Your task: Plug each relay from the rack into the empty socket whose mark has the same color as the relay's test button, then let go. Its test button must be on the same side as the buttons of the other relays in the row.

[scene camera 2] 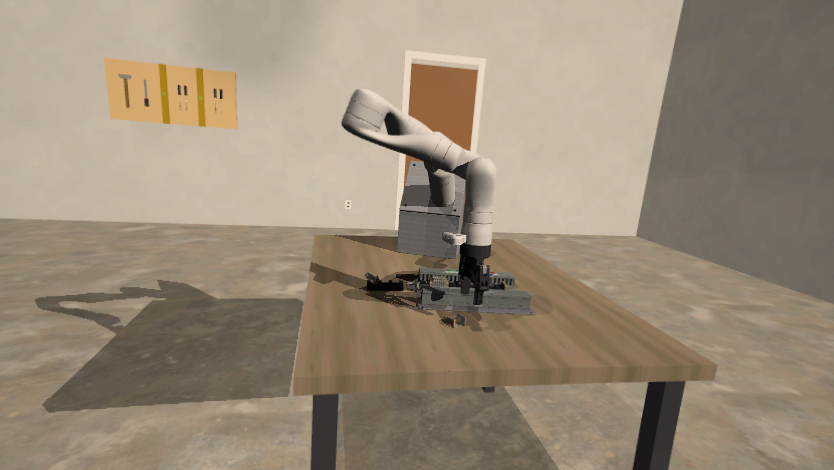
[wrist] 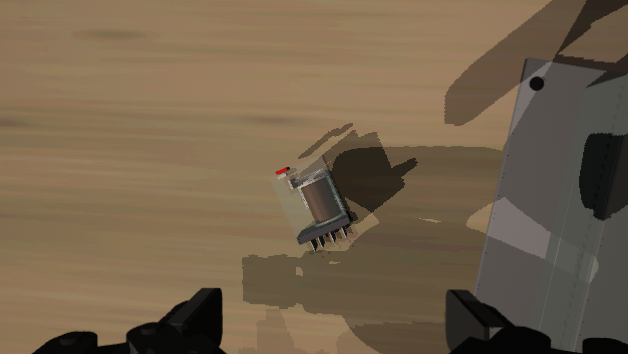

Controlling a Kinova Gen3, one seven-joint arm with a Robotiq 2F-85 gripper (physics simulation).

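Places are measured from the arm's base along level axes (x ahead, y left, z up), in millimetres.
Where they show: gripper, between the fingertips: (scene camera 2: 471, 299) (wrist: 332, 313); arm's base, origin of its link: (scene camera 2: 443, 196).
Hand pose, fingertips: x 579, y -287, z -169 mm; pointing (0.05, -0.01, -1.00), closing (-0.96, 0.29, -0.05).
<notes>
Things, the pixels of their top centre, and the offset from my fingertips. "spot": a spot on its surface instead. Level surfaces: height alone.
- red test button, centre of its top: (wrist: 312, 204) (scene camera 2: 457, 317) 39 mm right, 0 mm ahead, 40 mm down
- panel's grey duct, a spot on its surface: (scene camera 2: 504, 300) spot: 146 mm left, 35 mm back, 34 mm down
- panel edge, a spot on its surface: (wrist: 515, 150) spot: 35 mm right, 103 mm back, 58 mm down
- black rack, centre of its top: (scene camera 2: 385, 281) 91 mm right, 295 mm back, 38 mm down
- panel with a relay, a spot on its surface: (scene camera 2: 370, 277) spot: 136 mm right, 302 mm back, 23 mm down
- wooden table, height of its surface: 61 mm down
A relay with a clear case, a copper-coloured coil and a red test button (wrist: 321, 201) (scene camera 2: 458, 321) lies on its side on the table, in front of the socket panel. In the wrist view its pins point down towards the gripper side and its red button is at the upper left end. My gripper (wrist: 332, 313) (scene camera 2: 471, 294) is open with its fingers wide apart and nothing between them; in the wrist view the relay lies beyond the fingertips. The row of relays and sockets (scene camera 2: 437, 280) stands behind the grey front duct, partly hidden by the gripper. Socket marks are too small to read.
The panel's grey duct (scene camera 2: 504, 300) runs close behind the relay; the panel edge (wrist: 515, 150) shows at the right of the wrist view. A black rack (scene camera 2: 385, 286) stands left of the panel with a relay (scene camera 2: 370, 277) at its left end. The wooden table (scene camera 2: 373, 356) extends forward.
</notes>
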